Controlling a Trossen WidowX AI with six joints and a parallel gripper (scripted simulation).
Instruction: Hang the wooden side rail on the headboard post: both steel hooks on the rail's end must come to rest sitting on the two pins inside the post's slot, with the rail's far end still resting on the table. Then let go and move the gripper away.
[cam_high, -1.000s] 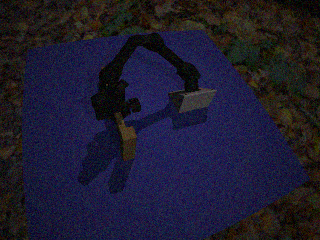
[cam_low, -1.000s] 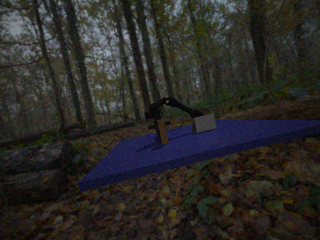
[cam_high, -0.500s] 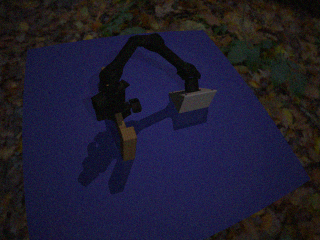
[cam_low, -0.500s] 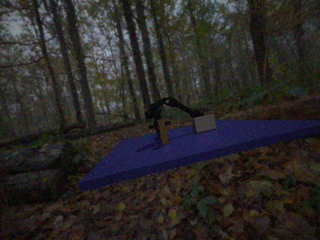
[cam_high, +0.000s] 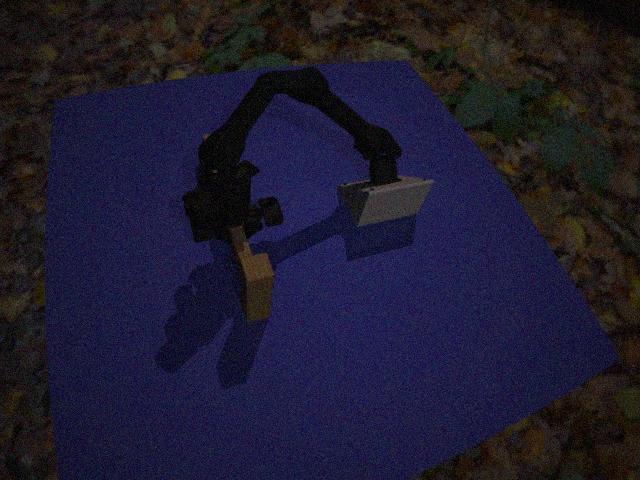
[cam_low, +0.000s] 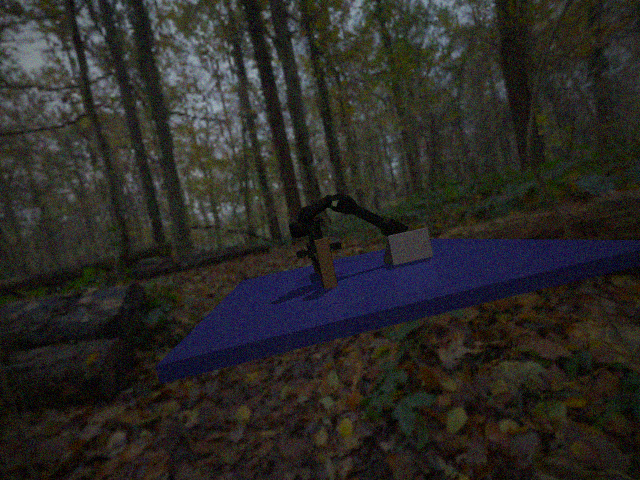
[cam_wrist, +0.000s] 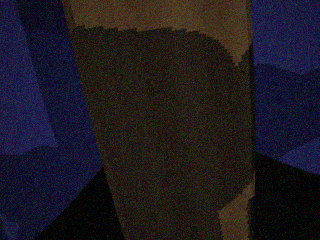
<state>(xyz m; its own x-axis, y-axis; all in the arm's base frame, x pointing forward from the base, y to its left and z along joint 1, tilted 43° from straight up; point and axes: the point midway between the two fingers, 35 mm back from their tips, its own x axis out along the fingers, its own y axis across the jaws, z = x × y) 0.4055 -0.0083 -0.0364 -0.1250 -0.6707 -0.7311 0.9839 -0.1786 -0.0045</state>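
The wooden headboard post lies 150 mm to the left of my gripper tip, 40 mm above it and 20 mm ahead of it.
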